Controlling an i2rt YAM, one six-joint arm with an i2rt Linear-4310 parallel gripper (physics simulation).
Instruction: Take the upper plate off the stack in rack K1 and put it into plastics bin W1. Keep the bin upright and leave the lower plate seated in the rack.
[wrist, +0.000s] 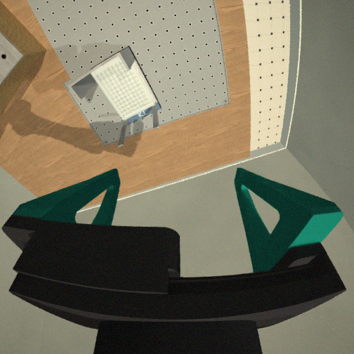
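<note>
The gripper appears in the picture, and so does a white well plate.
</note>
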